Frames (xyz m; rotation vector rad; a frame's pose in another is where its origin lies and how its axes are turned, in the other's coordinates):
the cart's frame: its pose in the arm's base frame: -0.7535 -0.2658 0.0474 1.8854 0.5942 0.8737
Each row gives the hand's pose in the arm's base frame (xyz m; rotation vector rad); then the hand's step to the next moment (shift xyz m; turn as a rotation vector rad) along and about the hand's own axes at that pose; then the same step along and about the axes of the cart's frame.
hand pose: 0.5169 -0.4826 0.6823 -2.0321 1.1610 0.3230
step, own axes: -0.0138 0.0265 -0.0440 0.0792 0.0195 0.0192
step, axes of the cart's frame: -0.0365 0.0342 -0.0181 -0.0314 -0.0397 0.0668
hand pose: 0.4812 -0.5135 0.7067 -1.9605 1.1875 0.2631
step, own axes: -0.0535 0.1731 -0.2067 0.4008 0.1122 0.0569
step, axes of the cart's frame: -0.2224 0.1242 -0.1031 -0.1883 -0.1702 0.3347
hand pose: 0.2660 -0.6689 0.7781 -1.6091 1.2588 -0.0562
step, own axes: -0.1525 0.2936 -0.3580 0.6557 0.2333 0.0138
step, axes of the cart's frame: -0.3622 0.0526 -0.3220 -0.3928 -0.2602 0.5125
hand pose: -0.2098 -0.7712 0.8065 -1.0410 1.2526 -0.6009
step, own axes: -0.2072 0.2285 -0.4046 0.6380 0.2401 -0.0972
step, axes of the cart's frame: -0.2193 -0.1702 -0.4264 -0.4720 -0.2530 0.4328
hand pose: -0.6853 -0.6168 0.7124 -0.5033 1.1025 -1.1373
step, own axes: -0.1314 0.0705 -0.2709 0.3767 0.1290 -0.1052
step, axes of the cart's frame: -0.0267 -0.1962 -0.2376 -0.3092 -0.1620 0.2186
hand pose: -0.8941 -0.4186 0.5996 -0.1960 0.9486 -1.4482
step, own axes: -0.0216 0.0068 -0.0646 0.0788 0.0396 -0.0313
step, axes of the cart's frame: 0.0011 -0.0547 -0.0411 -0.0627 -0.0490 0.0493
